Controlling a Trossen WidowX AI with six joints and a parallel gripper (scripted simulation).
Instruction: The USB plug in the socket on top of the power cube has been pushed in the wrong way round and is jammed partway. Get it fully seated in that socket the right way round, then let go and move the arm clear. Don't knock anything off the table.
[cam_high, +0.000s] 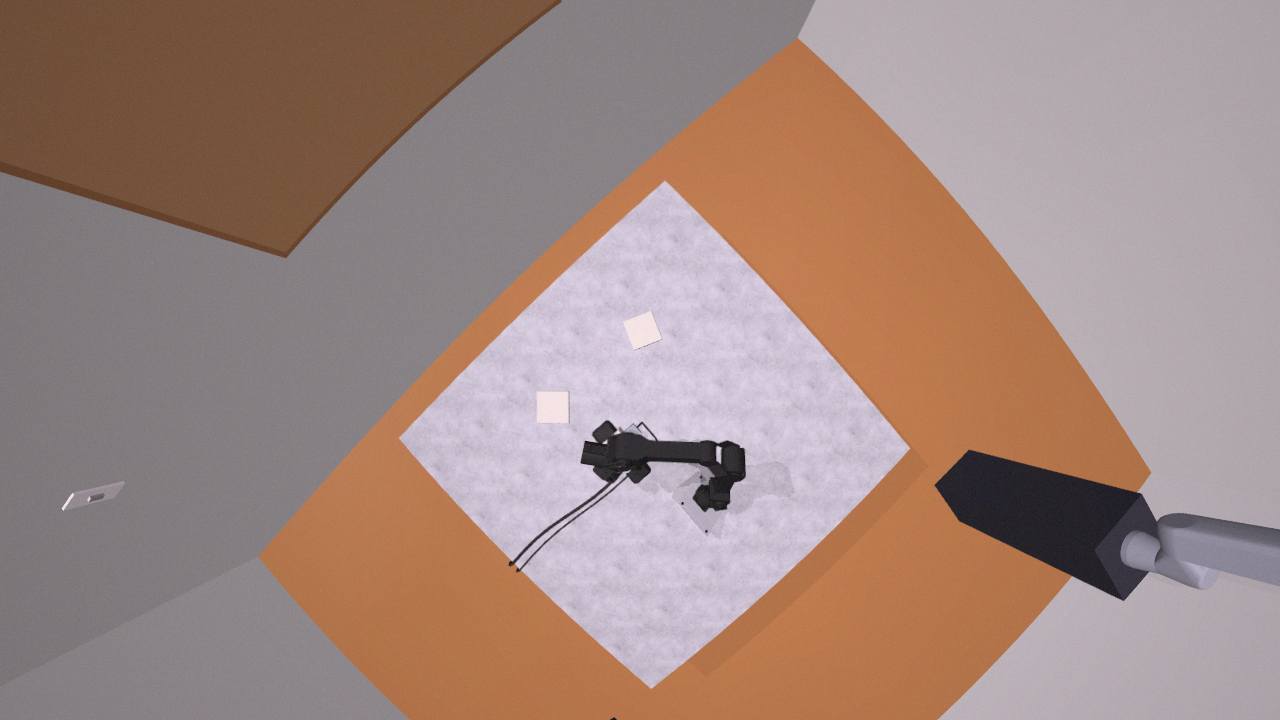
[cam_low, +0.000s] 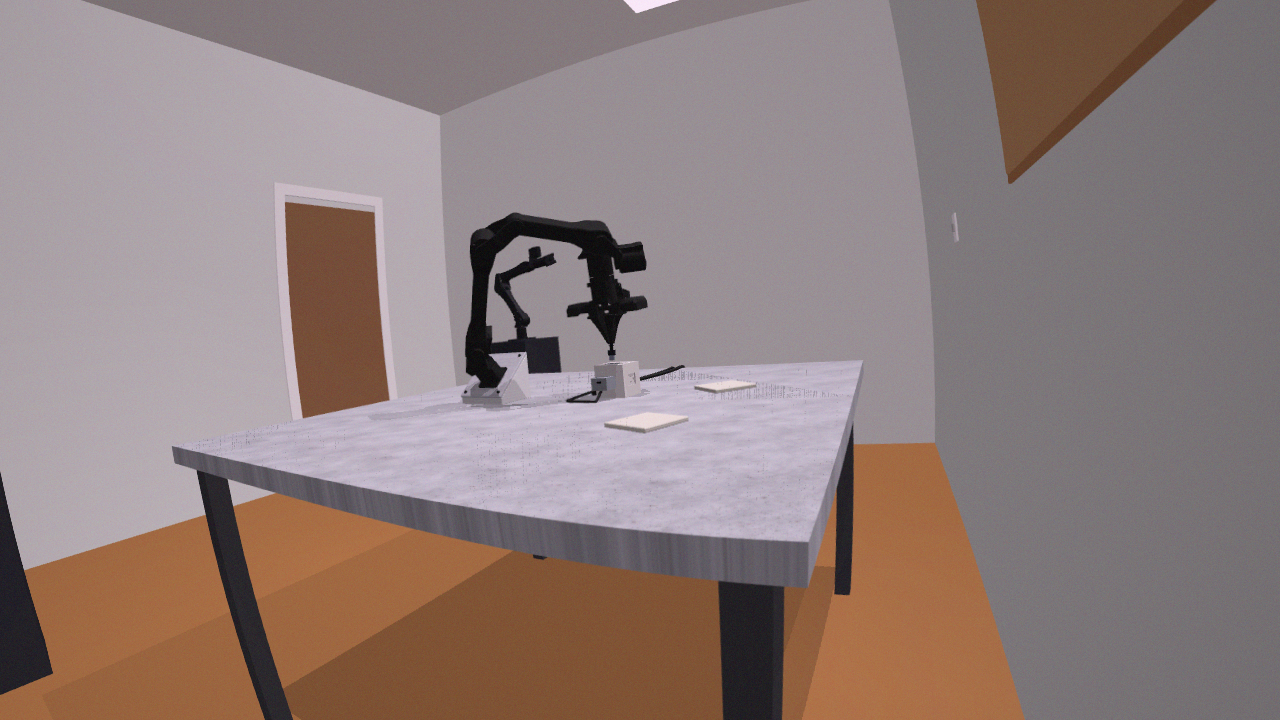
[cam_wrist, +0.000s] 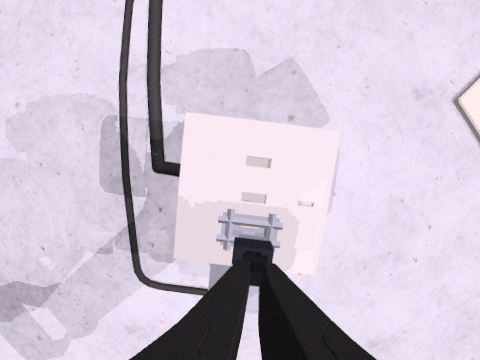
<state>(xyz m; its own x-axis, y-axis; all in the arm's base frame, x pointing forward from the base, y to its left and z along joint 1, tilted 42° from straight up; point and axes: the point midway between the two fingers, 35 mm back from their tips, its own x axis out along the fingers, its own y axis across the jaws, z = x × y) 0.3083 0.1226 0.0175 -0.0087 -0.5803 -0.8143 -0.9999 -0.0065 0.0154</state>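
My gripper tip is now 20 mm above the dark USB plug.
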